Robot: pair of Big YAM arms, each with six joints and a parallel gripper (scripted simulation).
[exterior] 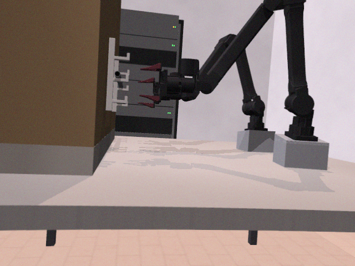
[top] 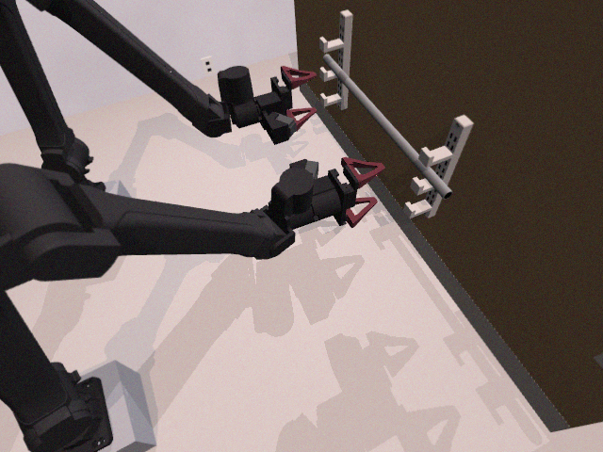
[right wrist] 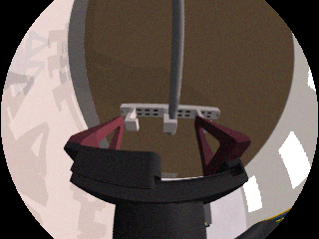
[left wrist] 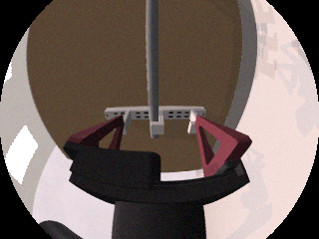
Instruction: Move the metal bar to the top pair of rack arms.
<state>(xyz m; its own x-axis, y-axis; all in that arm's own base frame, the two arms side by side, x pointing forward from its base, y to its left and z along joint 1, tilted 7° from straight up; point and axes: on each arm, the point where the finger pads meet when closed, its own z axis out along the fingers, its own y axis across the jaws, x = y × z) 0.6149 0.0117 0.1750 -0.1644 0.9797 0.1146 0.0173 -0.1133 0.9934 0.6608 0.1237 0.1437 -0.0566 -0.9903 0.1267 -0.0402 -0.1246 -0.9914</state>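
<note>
The grey metal bar is 170 mm to the left of my right hand, 80 mm ahead of it and 30 mm above it. Round my right hand: brown wall 260 mm ahead, 190 mm above, 130 mm to the left.
My left hand is 140 mm to the left of the grey metal bar, 100 mm short of it and 10 mm below it. Also, from my left hand: brown wall: 290 mm ahead, 170 mm to the right, 170 mm above.
</note>
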